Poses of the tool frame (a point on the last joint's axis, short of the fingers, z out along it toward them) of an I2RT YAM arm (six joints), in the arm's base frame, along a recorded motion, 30 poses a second.
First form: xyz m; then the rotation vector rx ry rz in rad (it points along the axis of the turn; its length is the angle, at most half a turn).
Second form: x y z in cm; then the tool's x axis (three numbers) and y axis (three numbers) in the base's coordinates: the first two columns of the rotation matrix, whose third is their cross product. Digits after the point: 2 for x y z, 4 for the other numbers.
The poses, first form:
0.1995, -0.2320, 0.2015, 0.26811, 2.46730, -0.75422
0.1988, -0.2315, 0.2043, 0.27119, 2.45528, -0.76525
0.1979, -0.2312, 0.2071, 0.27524, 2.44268, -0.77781
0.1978, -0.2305, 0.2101, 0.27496, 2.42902, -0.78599
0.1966, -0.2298, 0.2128, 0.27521, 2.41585, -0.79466
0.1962, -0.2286, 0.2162, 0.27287, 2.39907, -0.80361
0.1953, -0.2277, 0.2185, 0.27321, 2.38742, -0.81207
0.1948, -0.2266, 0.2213, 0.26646, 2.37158, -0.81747
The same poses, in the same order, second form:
19.95, -23.20, 20.15, -0.8339, 0.0308, -0.5510, 0.3337, 0.8235, -0.4589
19.88, -23.15, 20.43, -0.8293, 0.0281, -0.5582, 0.3402, 0.8177, -0.4643
19.79, -23.12, 20.71, -0.8244, 0.0256, -0.5654, 0.3478, 0.8110, -0.4705
19.78, -23.05, 21.01, -0.8187, 0.0202, -0.5738, 0.3525, 0.8065, -0.4746
19.66, -22.98, 21.28, -0.8133, 0.0152, -0.5817, 0.3576, 0.8017, -0.4789
19.62, -22.86, 21.62, -0.8061, 0.0072, -0.5917, 0.3622, 0.7968, -0.4837
19.53, -22.77, 21.85, -0.8013, 0.0026, -0.5982, 0.3669, 0.7921, -0.4879
19.48, -22.66, 22.13, -0.7942, -0.0078, -0.6076, 0.3682, 0.7892, -0.4915

